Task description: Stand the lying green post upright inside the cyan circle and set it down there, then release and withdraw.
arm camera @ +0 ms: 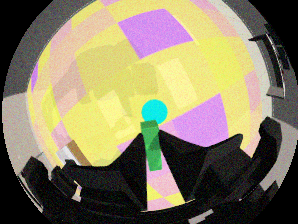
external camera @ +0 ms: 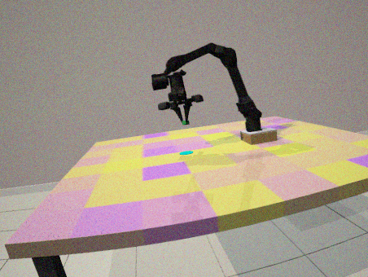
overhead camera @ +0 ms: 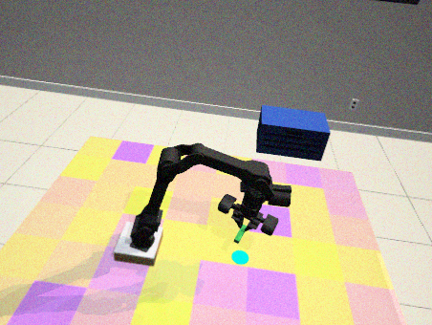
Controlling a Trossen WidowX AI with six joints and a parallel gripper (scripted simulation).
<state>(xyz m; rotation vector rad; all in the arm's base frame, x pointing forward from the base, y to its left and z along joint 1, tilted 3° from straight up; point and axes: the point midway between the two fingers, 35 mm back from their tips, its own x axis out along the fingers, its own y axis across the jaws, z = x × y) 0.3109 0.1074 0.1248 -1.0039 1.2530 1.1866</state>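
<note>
The cyan circle lies 1 cm ahead of my gripper tip and 13 cm below it. From my gripper tip the other things lie so: green post 2 cm to the right.
</note>
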